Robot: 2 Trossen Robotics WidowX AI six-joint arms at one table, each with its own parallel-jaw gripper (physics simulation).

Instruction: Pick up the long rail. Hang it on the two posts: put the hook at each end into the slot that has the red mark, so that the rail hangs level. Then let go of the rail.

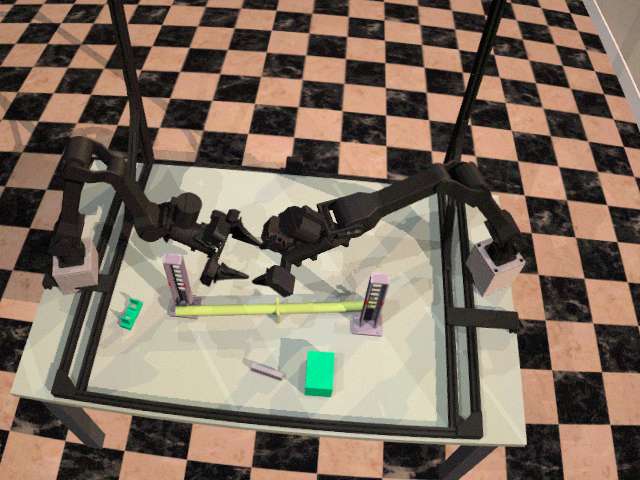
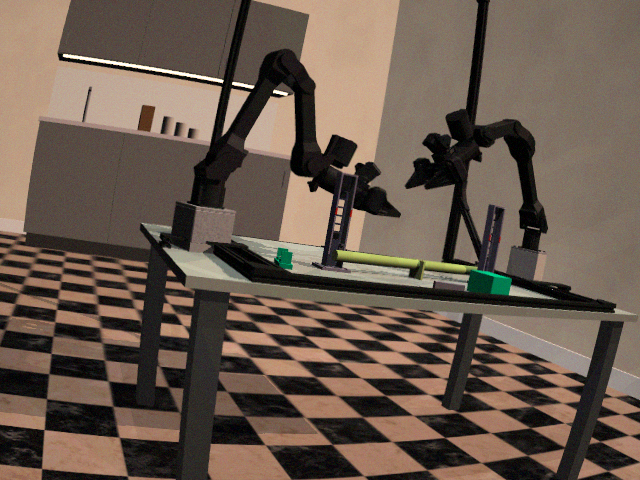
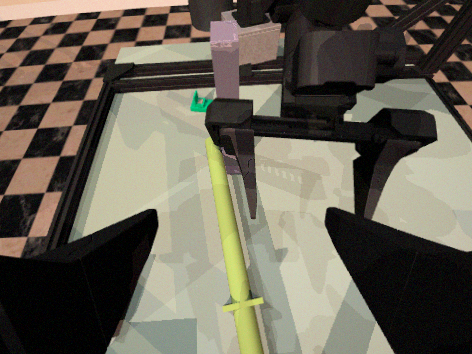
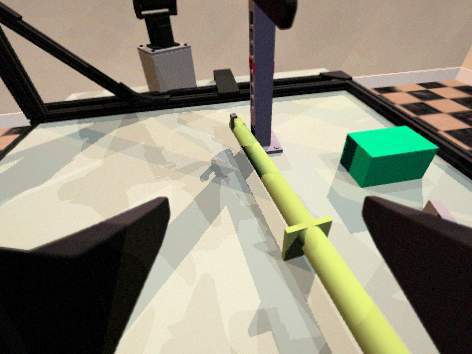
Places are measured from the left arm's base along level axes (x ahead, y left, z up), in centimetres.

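Where they show: left gripper, fingertip midpoint: point(image 1: 256, 264) point(image 2: 415, 187) point(image 3: 242, 216) point(image 4: 422, 3); right gripper, fingertip midpoint: point(image 1: 254, 261) point(image 2: 393, 214) point(image 3: 306, 224) point(image 4: 264, 205); left arm's base, link origin: point(image 1: 500, 253) point(image 2: 529, 249) point(image 4: 163, 45); right arm's base, link origin: point(image 1: 71, 255) point(image 2: 205, 206) point(image 3: 250, 18).
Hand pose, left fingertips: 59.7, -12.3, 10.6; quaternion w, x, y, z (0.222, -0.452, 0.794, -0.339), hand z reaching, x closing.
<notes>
Each offset is from my left fingertips to the top centre of the thing, as dx, dy, dz.
The long yellow-green rail {-3.9, +2.3, -15.4} point(image 1: 227, 310) point(image 2: 382, 259) point(image 3: 230, 240) point(image 4: 286, 196) lies low along the table, with a small cross plate at its middle. Its ends are beside the feet of two upright slotted posts: the left-hand post {+16.6, -8.1, +0.0} point(image 1: 173, 257) point(image 3: 226, 75) and the right-hand post {-23.3, +12.7, +0.0} point(image 1: 379, 277) point(image 4: 265, 75). Each post has red marks partway up. My left gripper point(image 1: 258, 261) point(image 2: 417, 184) is open and empty above and behind the rail's middle. My right gripper point(image 1: 253, 259) point(image 2: 398, 213) point(image 4: 264, 205) is open and empty, facing it closely.
A green block {-6.6, +21.1, -16.5} point(image 1: 319, 373) point(image 2: 488, 284) point(image 4: 392, 156) and a small grey-mauve bar {+4.0, +15.7, -19.6} point(image 1: 266, 370) point(image 2: 448, 285) lie in front of the rail. A green bracket {+30.0, -10.6, -18.2} point(image 1: 131, 313) point(image 2: 283, 259) lies left of the left-hand post. A black frame point(image 1: 258, 415) borders the table.
</notes>
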